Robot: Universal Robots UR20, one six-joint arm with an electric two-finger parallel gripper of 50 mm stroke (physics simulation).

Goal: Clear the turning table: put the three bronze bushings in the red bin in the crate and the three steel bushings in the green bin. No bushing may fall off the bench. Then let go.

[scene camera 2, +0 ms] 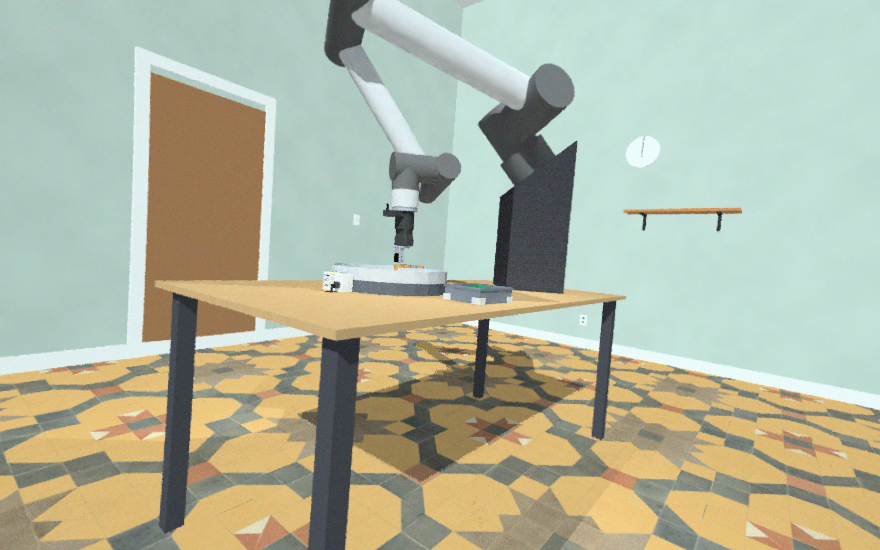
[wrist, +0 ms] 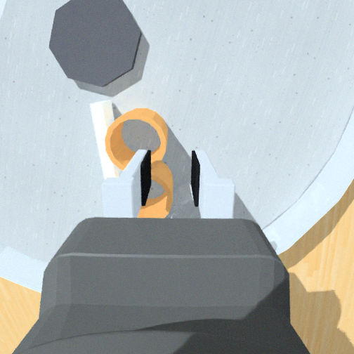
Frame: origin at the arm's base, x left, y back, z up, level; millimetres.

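Where they show: gripper, fingertip midpoint: (scene camera 2: 398,262); arm's base at its link origin: (scene camera 2: 534,171).
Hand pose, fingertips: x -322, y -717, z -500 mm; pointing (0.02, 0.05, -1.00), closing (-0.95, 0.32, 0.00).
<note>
Each offset is from my fingertips to the top centre of the thing. "spot": to the spot under its first point. Level surfaces: height alone.
My gripper (scene camera 2: 399,260) (wrist: 170,167) points down low over the turning table (scene camera 2: 402,278) (wrist: 250,110), its fingers partly open and apart. In the wrist view, one bronze bushing (wrist: 161,132) stands upright just ahead of the left finger. A second bronze bushing (wrist: 167,192) touches it and is partly covered by the left finger. A faint pale edge shows between the fingers, too unclear to name; the gripper body hides what lies below. Orange bushing tops @[spot: dx +45, dy +19, dz -13 mm] (scene camera 2: 410,266) also show in the scene view. The crate @[dx +389, dy -109, dz -50 mm] (scene camera 2: 464,294) stands right of the turntable, with the green bin @[spot: dx +361, dy -15, dz -59 mm] (scene camera 2: 481,286) showing; the red bin cannot be made out.
A dark eight-sided hub (wrist: 95,42) rises from the turning table, and a white bar (wrist: 101,127) runs from near it beside the bronze bushings. A small white block @[spot: dx +2, dy -346, dz -67 mm] (scene camera 2: 338,281) is at the turntable's left on the wooden bench @[dz -100 mm] (scene camera 2: 259,298). A tall dark pedestal (scene camera 2: 538,233) stands behind the crate.
</note>
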